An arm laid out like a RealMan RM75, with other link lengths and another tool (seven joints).
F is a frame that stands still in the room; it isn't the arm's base.
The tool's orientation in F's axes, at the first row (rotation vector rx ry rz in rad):
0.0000 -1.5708 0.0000
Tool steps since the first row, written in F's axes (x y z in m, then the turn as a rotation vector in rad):
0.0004 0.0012 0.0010 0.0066 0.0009 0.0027
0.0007 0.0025 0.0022 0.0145 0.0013 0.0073
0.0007 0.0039 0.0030 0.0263 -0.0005 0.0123
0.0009 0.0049 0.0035 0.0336 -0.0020 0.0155
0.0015 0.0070 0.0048 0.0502 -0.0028 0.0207
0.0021 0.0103 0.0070 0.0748 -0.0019 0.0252
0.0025 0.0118 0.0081 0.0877 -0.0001 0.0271
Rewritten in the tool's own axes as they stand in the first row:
0.0010 0.0012 -0.0004 0.0027 0.0009 -0.0066
0.0022 0.0025 -0.0007 0.0073 0.0013 -0.0145
0.0030 0.0039 -0.0007 0.0123 -0.0005 -0.0263
0.0035 0.0049 -0.0009 0.0155 -0.0020 -0.0336
0.0048 0.0070 -0.0015 0.0207 -0.0028 -0.0502
0.0070 0.0103 -0.0021 0.0252 -0.0019 -0.0748
0.0081 0.0118 -0.0025 0.0271 -0.0001 -0.0877

